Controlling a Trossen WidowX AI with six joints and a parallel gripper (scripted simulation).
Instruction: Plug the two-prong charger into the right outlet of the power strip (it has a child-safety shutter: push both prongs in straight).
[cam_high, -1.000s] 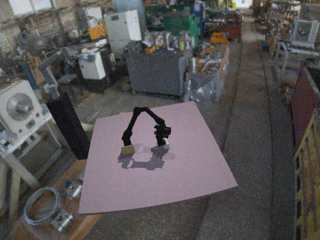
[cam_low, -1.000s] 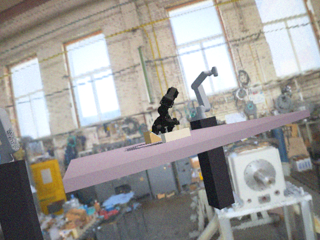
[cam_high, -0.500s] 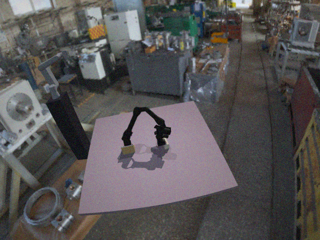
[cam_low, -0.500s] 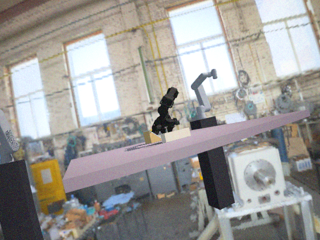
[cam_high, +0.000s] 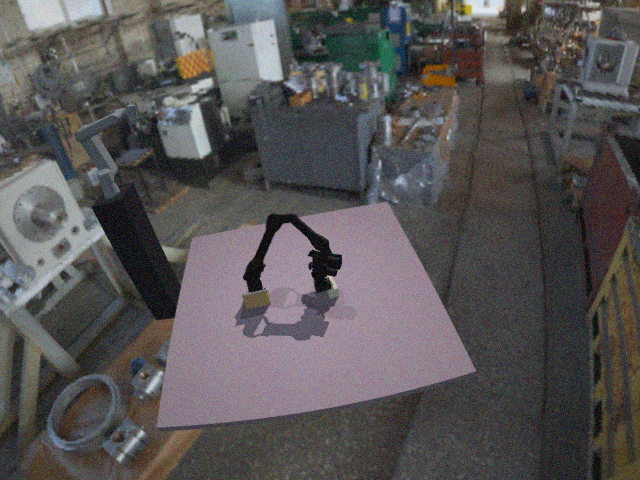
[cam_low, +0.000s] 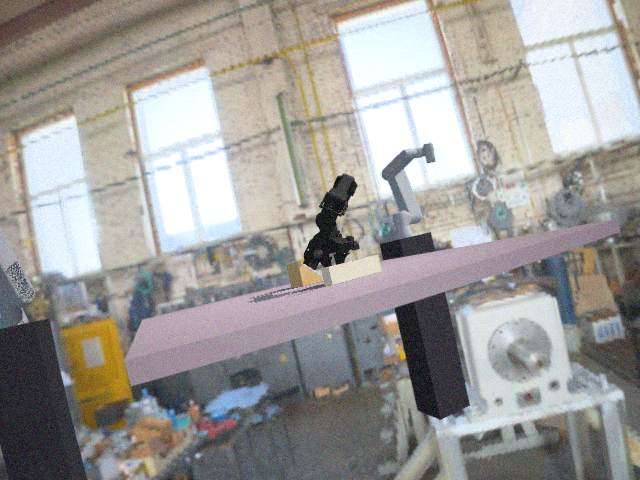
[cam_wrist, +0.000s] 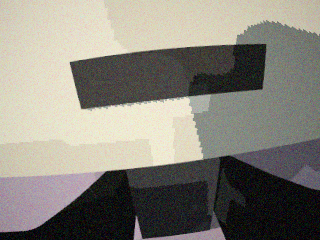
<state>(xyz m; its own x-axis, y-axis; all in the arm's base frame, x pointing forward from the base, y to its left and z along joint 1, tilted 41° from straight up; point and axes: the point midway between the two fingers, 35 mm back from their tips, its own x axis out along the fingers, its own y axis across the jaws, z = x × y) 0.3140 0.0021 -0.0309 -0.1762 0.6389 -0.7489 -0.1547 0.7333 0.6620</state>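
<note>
The black two-prong charger is 2 cm ahead of my gripper tip and 1 cm above it.
</note>
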